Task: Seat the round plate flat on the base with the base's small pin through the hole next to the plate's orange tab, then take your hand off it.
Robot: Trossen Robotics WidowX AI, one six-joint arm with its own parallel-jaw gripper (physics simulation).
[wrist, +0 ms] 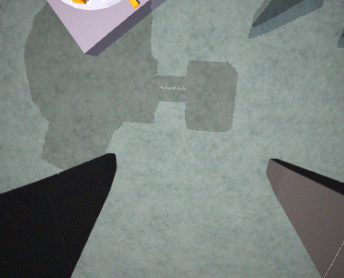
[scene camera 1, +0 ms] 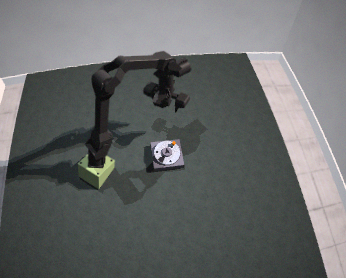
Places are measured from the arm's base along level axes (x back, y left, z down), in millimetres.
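Pixels of known places: gripper, between the fingertips: [wrist: 192, 163] [scene camera 1: 166, 108]; arm's base, origin of its link: [scene camera 1: 96, 161].
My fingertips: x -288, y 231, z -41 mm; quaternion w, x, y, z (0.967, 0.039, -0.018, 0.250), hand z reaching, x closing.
Observation:
For each thing: its top centre in the pictures, then the offset to it from my fingertips. Level surfaces: height alone.
- white round plate, centre of its top: [scene camera 1: 167, 150] dz +49, dx +0, dy -177 mm
- square grey base, centre of its top: [scene camera 1: 167, 151] dz +61, dx +0, dy -176 mm
- plate's orange tab, centre of its top: [scene camera 1: 173, 142] dz +49, dx -28, dy -141 mm
- dark green mat, height of its surface: dz +102 mm
The white round plate [scene camera 1: 176, 156] [wrist: 102, 4] lies on the square grey base [scene camera 1: 179, 165] [wrist: 95, 30] and looks flat in the scene view. A round hub with a dark arrow shows at its centre. The plate's orange tab [scene camera 1: 174, 143] points to the far right side of the base. In the wrist view, parts of the plate and base show at the top left edge, with two orange bits. The small pin and its hole are too small or cut off to tell. My gripper [scene camera 1: 167, 104] [wrist: 192, 163] is open and empty, high above the floor beyond the base, apart from the plate.
The arm stands on a yellow-green block [scene camera 1: 96, 172] to the left of the base. The dark green mat [scene camera 1: 225, 215] lies under both, with arm shadows across it. Pale tiles [scene camera 1: 300, 165] and a wall border the mat at the right.

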